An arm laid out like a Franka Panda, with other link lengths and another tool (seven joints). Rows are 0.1 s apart.
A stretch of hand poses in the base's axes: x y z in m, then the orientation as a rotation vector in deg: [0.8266, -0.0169, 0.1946, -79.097, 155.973, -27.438]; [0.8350, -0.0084, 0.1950, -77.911, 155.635, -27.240]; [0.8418, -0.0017, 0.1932, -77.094, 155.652, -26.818]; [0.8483, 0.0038, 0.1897, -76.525, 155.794, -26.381]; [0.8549, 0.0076, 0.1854, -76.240, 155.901, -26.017]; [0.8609, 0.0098, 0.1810, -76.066, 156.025, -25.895]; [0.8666, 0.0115, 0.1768, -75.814, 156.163, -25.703]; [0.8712, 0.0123, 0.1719, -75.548, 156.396, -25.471]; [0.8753, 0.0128, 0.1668, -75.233, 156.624, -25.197]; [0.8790, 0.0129, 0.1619, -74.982, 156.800, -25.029]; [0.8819, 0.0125, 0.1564, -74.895, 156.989, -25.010]
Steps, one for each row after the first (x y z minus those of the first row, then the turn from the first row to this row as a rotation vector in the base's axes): [0.0084, 0.0085, 0.0004, 0.475, -0.809, -0.447]; [0.0152, 0.0152, -0.0014, 0.913, -1.124, -0.853]; [0.0217, 0.0207, -0.0049, 1.272, -1.215, -1.186]; [0.0283, 0.0245, -0.0092, 1.534, -1.208, -1.363]; [0.0343, 0.0267, -0.0136, 1.612, -1.174, -1.499]; [0.0400, 0.0284, -0.0178, 1.747, -1.154, -1.679]; [0.0446, 0.0292, -0.0227, 1.882, -1.058, -1.904]; [0.0487, 0.0297, -0.0278, 2.055, -0.981, -2.151]; [0.0524, 0.0298, -0.0327, 2.162, -0.933, -2.347]; [0.0553, 0.0294, -0.0382, 2.136, -0.821, -2.470]
